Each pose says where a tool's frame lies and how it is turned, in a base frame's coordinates. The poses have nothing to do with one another.
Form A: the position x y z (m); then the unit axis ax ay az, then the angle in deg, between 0 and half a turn.
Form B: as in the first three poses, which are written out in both.
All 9 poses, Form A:
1: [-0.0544, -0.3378, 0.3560, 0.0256, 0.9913, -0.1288, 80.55]
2: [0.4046, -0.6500, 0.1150, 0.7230, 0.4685, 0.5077, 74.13]
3: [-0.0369, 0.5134, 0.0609, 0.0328, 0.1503, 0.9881, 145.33]
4: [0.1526, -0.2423, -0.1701, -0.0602, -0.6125, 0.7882, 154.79]
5: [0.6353, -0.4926, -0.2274, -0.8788, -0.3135, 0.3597, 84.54]
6: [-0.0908, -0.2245, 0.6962, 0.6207, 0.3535, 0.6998, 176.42]
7: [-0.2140, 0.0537, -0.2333, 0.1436, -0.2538, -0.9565, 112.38]
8: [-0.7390, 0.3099, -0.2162, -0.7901, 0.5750, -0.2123, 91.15]
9: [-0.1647, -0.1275, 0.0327, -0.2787, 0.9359, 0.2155, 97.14]
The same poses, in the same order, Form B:
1: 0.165, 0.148, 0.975; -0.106, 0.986, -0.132; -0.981, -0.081, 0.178; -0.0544, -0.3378, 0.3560
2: 0.653, -0.242, 0.717; 0.734, 0.433, -0.523; -0.184, 0.868, 0.461; 0.4046, -0.6500, 0.1150
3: -0.820, -0.553, 0.145; 0.571, -0.781, 0.252; -0.026, 0.289, 0.957; -0.0369, 0.5134, 0.0609
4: -0.898, -0.265, -0.351; 0.406, -0.190, -0.894; 0.171, -0.945, 0.279; 0.1526, -0.2423, -0.1701
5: 0.794, -0.109, -0.598; 0.607, 0.184, 0.773; 0.026, -0.977, 0.212; 0.6353, -0.4926, -0.2274
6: -0.228, 0.395, 0.890; 0.482, -0.748, 0.456; 0.846, 0.533, -0.020; -0.0908, -0.2245, 0.6962
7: -0.352, 0.834, -0.424; -0.935, -0.292, 0.202; 0.045, 0.468, 0.883; -0.2140, 0.0537, -0.2333
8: 0.617, -0.251, 0.746; -0.676, 0.317, 0.665; -0.404, -0.914, 0.026; -0.7390, 0.3099, -0.2162
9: -0.037, -0.507, 0.861; -0.079, 0.860, 0.503; -0.996, -0.050, -0.072; -0.1647, -0.1275, 0.0327
